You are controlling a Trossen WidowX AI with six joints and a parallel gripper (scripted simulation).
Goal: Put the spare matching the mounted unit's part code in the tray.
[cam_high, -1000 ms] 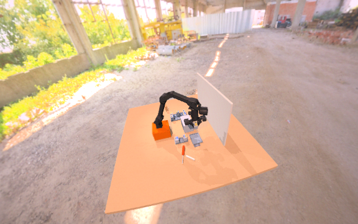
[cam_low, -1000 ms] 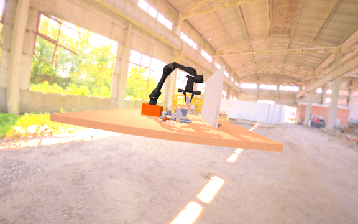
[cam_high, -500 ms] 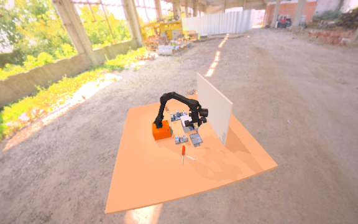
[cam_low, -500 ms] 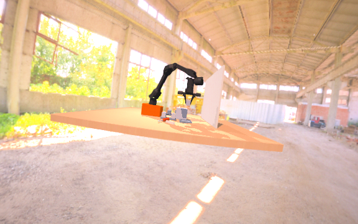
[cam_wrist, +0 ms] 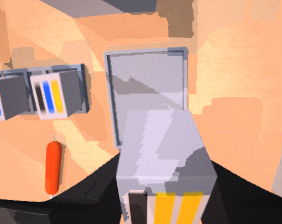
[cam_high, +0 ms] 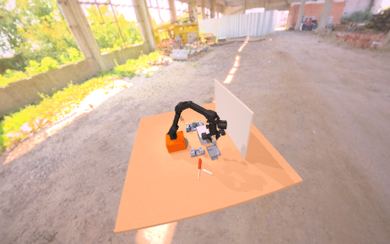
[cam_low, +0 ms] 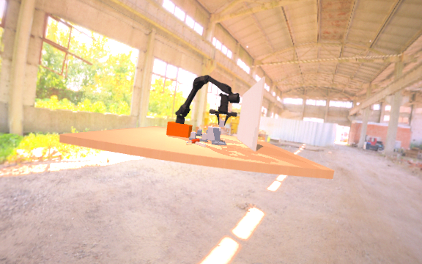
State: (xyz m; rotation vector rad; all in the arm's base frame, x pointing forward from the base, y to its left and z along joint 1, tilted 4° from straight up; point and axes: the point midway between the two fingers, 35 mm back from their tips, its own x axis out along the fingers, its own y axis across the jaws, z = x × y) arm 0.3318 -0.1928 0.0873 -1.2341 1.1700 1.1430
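The grey tray lies 10 mm behind my gripper tip, 10 mm to the left of it and 120 mm below it. From my gripper tip the other things lie so: white upright panel (210 mm ahead, 200 mm to the left, 100 mm above); then white stick (110 mm behind, 190 mm to the right, 120 mm below); then white mounted unit (50 mm behind, 200 mm to the left, 70 mm below).
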